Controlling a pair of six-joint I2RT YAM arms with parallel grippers.
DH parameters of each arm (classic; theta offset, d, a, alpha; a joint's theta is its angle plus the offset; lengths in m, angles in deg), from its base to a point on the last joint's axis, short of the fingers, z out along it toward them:
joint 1: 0 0.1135 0.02 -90
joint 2: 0 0 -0.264 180
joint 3: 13.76 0 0.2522 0
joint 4: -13.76 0 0.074 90
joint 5: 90 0 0 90
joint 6: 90 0.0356 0 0
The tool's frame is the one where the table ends.
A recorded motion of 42 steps. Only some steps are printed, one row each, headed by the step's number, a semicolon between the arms.
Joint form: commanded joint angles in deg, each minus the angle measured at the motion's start. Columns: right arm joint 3, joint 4, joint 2, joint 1, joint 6, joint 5; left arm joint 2, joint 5, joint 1, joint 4, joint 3, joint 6.
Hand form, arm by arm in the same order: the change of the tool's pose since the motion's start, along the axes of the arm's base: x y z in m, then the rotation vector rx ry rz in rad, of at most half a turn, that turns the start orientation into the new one. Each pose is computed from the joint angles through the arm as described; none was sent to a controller.
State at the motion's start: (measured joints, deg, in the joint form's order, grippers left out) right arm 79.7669 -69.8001 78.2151 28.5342 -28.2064 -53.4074; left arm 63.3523 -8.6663 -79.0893 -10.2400 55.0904 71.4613
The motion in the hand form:
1: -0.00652 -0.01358 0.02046 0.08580 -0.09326 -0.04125; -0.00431 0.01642 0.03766 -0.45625 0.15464 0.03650
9: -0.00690 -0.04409 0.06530 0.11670 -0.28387 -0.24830; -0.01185 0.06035 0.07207 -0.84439 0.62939 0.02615
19: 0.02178 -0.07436 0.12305 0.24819 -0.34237 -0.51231; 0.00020 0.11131 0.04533 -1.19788 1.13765 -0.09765
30: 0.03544 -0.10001 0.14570 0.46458 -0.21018 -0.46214; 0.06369 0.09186 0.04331 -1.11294 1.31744 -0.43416
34: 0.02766 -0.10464 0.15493 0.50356 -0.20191 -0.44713; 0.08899 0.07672 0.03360 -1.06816 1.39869 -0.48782
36: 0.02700 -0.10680 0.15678 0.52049 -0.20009 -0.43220; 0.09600 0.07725 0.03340 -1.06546 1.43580 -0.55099
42: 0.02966 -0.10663 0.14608 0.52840 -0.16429 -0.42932; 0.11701 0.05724 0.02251 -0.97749 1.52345 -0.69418
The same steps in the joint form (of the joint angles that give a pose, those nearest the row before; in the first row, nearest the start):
1: 0.12 3.79 -4.29 -2.33 1.48 -1.70; -5.33 -0.65 -0.37 20.05 -3.41 -13.85
9: 5.39 8.80 -8.60 -9.02 6.67 3.31; -14.30 -1.18 -0.28 25.70 -4.55 -44.10
19: 17.26 17.94 -4.57 -18.50 20.99 2.27; -26.44 5.24 9.46 40.90 -18.79 -79.79
30: 20.16 27.08 -2.19 -26.43 34.53 -15.48; -8.52 35.73 30.30 71.31 -18.36 -105.81
34: 20.17 29.98 -3.42 -27.65 38.56 -18.30; 0.78 40.64 33.29 81.85 -16.86 -113.54
36: 19.73 31.91 -3.68 -28.27 40.06 -19.98; 3.78 42.41 34.88 88.52 -16.33 -119.25
42: 15.79 35.25 -4.74 -28.27 42.35 -20.86; 15.73 47.33 35.50 104.45 -12.47 -130.07

